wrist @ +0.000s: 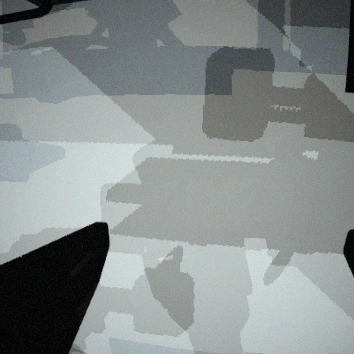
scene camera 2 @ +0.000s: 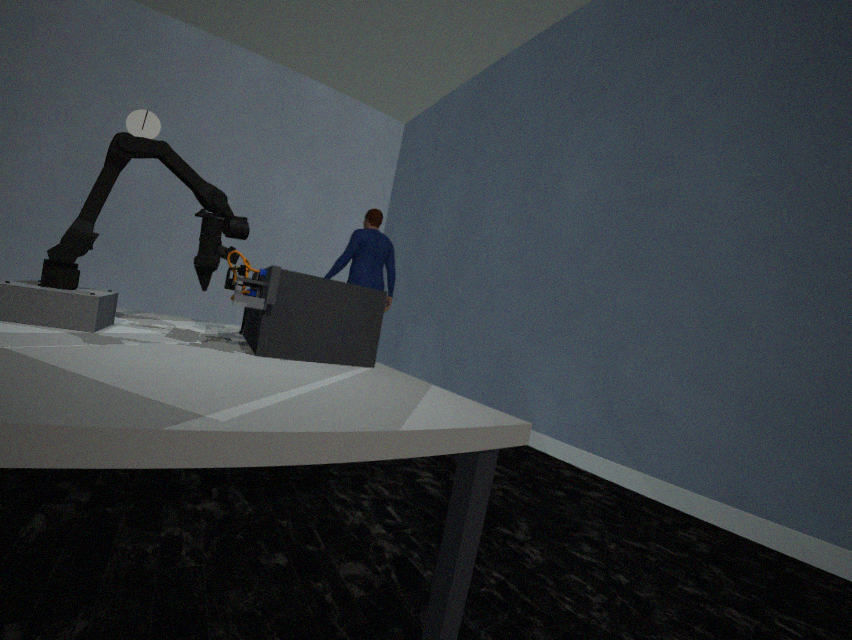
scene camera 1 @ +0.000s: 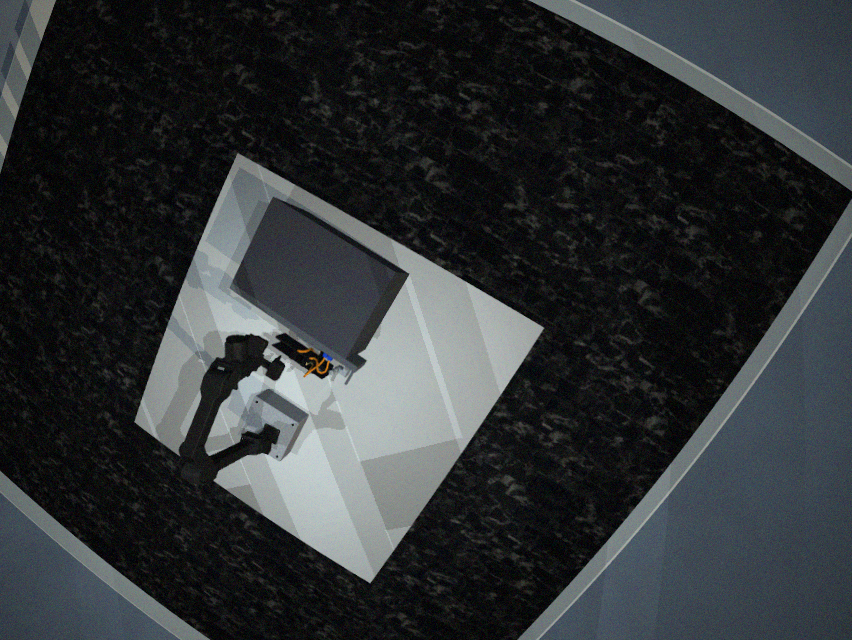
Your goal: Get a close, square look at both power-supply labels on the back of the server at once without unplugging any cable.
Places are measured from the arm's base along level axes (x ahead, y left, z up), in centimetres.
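Where they show: gripper, fingertip midpoint: (wrist: pixel 228 238) (scene camera 2: pixel 205 288) (scene camera 1: pixel 269 349); arm's base, origin of the base link: (scene camera 2: pixel 58 287) (scene camera 1: pixel 270 433).
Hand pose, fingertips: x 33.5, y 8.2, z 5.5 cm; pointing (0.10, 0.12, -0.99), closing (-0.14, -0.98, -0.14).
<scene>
Each offset is from my fingertips to the centre of the thing. "spot": to the spot under its first point. Level surfaces: height alone.
The server (scene camera 1: pixel 316 275) (scene camera 2: pixel 323 316) is a large dark grey box on the table. Its back faces the arm's side. Orange cables {spot: dx +6.6, dy -20.9, dz +8.6 cm} (scene camera 1: pixel 316 365) (scene camera 2: pixel 239 254) loop out from the back, beside blue parts {spot: dx +10.0, dy -22.5, dz +6.9 cm} (scene camera 1: pixel 327 356) (scene camera 2: pixel 263 272). The power-supply labels cannot be made out in the scene views and do not show in the wrist view. My gripper (scene camera 2: pixel 203 285) (wrist: pixel 228 238) is open and empty, pointing down a short way from the server's back, above the tabletop. In scene camera 1 the arm hides the fingers. The wrist view looks down at the shadowed tabletop.
The arm's base stands on a pale grey block (scene camera 1: pixel 298 430) (scene camera 2: pixel 58 307). The light table {dz -13.7 cm} (scene camera 1: pixel 427 372) (scene camera 2: pixel 309 406) carries the server and block. In the wrist view a black curved strand {spot: dx +15.5, dy +16.2, dz -13.0 cm} (wrist: pixel 30 16) crosses the top left corner. A person in blue (scene camera 2: pixel 371 254) stands beyond the server.
</scene>
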